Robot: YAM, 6 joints.
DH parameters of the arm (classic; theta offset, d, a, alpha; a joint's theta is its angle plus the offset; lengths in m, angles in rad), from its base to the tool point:
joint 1: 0 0.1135 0.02 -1.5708
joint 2: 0 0 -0.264 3.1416
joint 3: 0.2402 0 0.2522 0
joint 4: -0.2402 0 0.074 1.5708
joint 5: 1.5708 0 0 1.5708
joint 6: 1.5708 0.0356 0 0
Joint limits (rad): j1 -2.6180..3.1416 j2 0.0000..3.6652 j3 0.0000..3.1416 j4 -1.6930..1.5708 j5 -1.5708..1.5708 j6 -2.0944..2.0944
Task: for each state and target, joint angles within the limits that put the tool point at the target. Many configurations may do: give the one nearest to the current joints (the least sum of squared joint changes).
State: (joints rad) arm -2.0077 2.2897 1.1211 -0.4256 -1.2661 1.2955
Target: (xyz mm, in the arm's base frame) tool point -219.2 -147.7 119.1
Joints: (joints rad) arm -2.6180 1.7380 0.8596 -0.7194 -0.5404 1.2955
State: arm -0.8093 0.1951 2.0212 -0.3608 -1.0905 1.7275
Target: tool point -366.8 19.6 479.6
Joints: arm 0.0300 0.2211 2.0938 -0.3198 -1.0350 1.7275
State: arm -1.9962 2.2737 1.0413 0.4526 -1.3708 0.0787
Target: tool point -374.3 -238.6 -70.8
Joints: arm -2.6180 2.6856 1.3568 0.4912 -0.5793 0.0787
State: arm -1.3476 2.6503 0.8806 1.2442 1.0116 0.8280
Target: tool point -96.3 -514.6 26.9
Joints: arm -1.7032 2.7383 1.6322 1.1257 0.8833 0.8280
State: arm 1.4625 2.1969 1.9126 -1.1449 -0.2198 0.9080
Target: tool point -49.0 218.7 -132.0
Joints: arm 1.7533 2.9747 1.3397 -1.1189 -0.2408 0.9080
